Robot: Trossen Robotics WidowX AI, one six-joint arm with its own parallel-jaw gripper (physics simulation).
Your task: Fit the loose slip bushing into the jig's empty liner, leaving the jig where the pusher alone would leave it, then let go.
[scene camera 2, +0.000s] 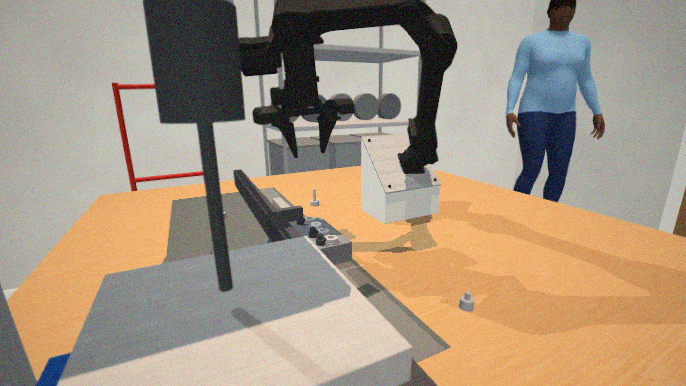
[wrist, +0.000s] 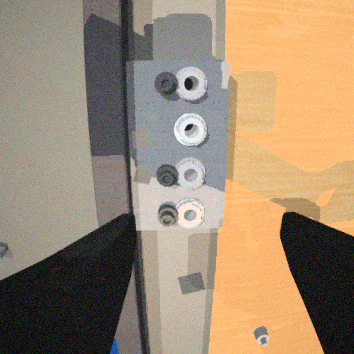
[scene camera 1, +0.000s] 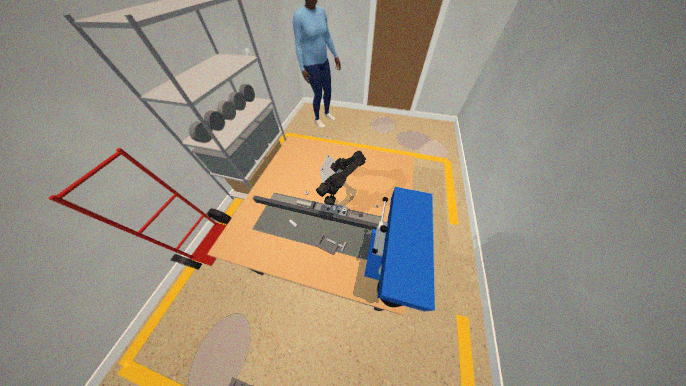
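The jig (scene camera 1: 342, 212) (scene camera 2: 343, 251) (wrist: 160, 115) is a grey block lying against a long dark fence. Four pale flanged rings show in its top. Dark screws stand beside three of them. The slip bushing (wrist: 180, 131) appears as the second ring from the top in the wrist view, with no screw beside it; it looks flat and centred, but its seating depth is unclear. A grey block, apparently the pusher (wrist: 182, 37) (scene camera 2: 288, 213), lies against the jig's far end. My gripper (scene camera 1: 330, 201) (scene camera 2: 310, 154) (wrist: 209, 224) is open and empty, well above the jig.
The dark fence (scene camera 2: 256, 204) runs along the jig. Small stepped metal pieces (scene camera 2: 314, 201) (scene camera 2: 466, 302) stand on the wooden table. A blue machine (scene camera 1: 407, 245) stands at the table's end, with a dark spindle (scene camera 2: 212, 200) over a pale plate (scene camera 2: 240, 280). A white sloped box (scene camera 2: 411, 207) stands beneath the arm.
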